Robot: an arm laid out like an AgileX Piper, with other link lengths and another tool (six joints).
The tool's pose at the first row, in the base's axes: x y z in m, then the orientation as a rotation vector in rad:
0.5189 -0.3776 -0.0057 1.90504 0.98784 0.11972
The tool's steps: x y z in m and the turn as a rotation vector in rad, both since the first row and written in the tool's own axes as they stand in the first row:
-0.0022 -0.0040 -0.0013 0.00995 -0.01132 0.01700
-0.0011 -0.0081 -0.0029 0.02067 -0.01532 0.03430
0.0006 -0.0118 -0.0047 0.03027 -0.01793 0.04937
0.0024 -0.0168 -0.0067 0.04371 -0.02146 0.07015
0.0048 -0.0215 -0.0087 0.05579 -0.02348 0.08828
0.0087 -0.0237 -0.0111 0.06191 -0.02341 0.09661
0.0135 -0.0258 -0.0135 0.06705 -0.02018 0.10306
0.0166 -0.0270 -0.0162 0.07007 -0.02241 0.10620
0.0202 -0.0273 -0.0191 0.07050 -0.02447 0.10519
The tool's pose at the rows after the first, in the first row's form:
0.5145 -0.3773 -0.0074 1.92151 0.96647 0.11401
0.5121 -0.3745 -0.0101 1.93956 0.94976 0.11515
0.5102 -0.3713 -0.0126 1.95554 0.93573 0.11685
0.5076 -0.3676 -0.0159 1.97766 0.91631 0.11917
0.5056 -0.3635 -0.0193 1.99730 0.89998 0.12206
0.5058 -0.3587 -0.0209 2.00695 0.89321 0.12408
0.5066 -0.3533 -0.0227 2.01519 0.89016 0.12855
0.5068 -0.3490 -0.0231 2.01917 0.88622 0.12677
0.5077 -0.3445 -0.0229 2.01881 0.88590 0.12397

